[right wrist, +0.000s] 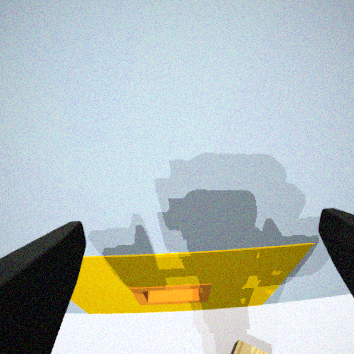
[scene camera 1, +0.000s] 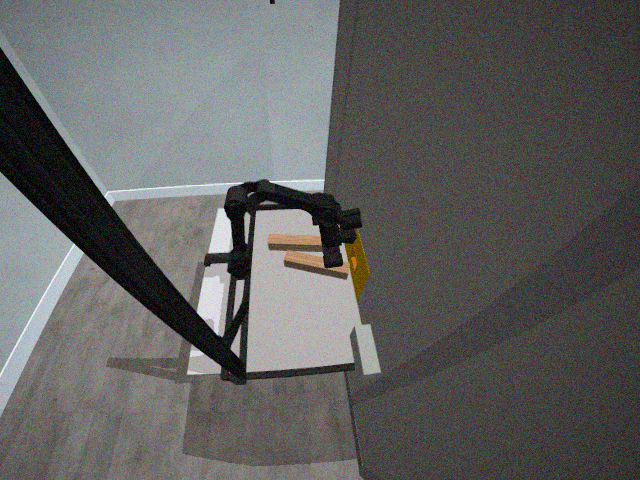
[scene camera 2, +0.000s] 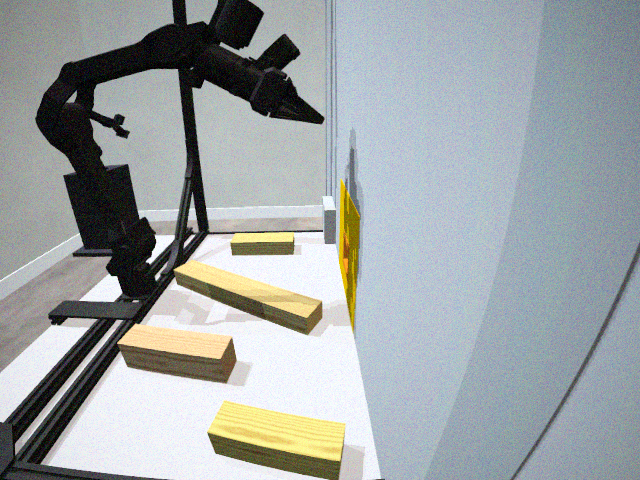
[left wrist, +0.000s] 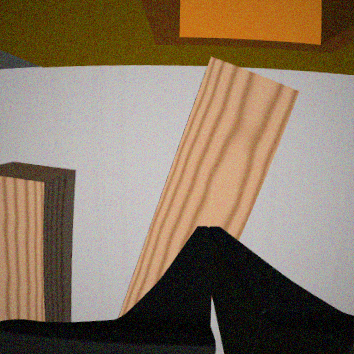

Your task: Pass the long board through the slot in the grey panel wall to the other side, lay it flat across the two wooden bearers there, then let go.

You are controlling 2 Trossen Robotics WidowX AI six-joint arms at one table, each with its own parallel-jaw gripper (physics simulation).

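Seen in the pictures: left gripper, between the fingertips: (left wrist: 206,236); right gripper, between the fingertips: (right wrist: 203,226) (scene camera 2: 322,120); left arm's base, origin of its link: (scene camera 1: 240,272); right arm's base, origin of its link: (scene camera 2: 139,291).
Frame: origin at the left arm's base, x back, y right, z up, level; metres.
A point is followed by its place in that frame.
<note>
The long board (scene camera 1: 310,262) @(x -0.272, y -0.011, z 0.028 m) (left wrist: 220,145) @(x -0.380, y 0.009, z 0.028 m) lies slanted on the table, its far end below the slot (left wrist: 250,20) @(x -0.439, y 0.019, z 0.044 m) (right wrist: 174,295) @(x -0.477, y 0.017, z 0.044 m) in the yellow panel plate. My left gripper (left wrist: 206,236) @(x -0.349, y -0.001, z 0.076 m) is shut and empty; its tips overlap the board in the left wrist view, and contact cannot be told. Scene camera 1 does not show its fingers clearly. My right gripper (scene camera 2: 321,121) @(x -0.530, y -0.003, z 0.319 m) (right wrist: 203,226) @(x -0.530, y -0.003, z 0.319 m) is open and empty, high in front of the wall. On its side lie short wooden blocks (scene camera 2: 176,351) @(x -0.744, y -0.202, z 0.031 m) (scene camera 2: 276,439) @(x -0.592, y -0.325, z 0.025 m) (scene camera 2: 262,242) @(x -0.677, y 0.207, z 0.017 m) and a longer slanted one (scene camera 2: 248,295) @(x -0.669, y -0.041, z 0.019 m); which are the bearers is unclear.
Another wooden piece (scene camera 1: 293,241) @(x -0.211, y -0.119, z 0.028 m) (left wrist: 22,250) @(x -0.315, y -0.107, z 0.028 m) lies beside the long board. The grey wall (scene camera 1: 465,180) @(x -0.433, y 0.287, z 0.639 m) (scene camera 2: 439,155) @(x -0.483, y -0.350, z 0.308 m) borders both tables. A pale block (scene camera 1: 368,348) @(x -0.411, y 0.344, z 0.081 m) (scene camera 2: 329,219) @(x -0.500, y 0.270, z 0.054 m) stands against it. Black frame posts (scene camera 1: 103,222) @(x -0.038, y 0.359, z 0.659 m) (scene camera 2: 188,118) @(x -0.882, y 0.340, z 0.334 m) rise beside the tables.
</note>
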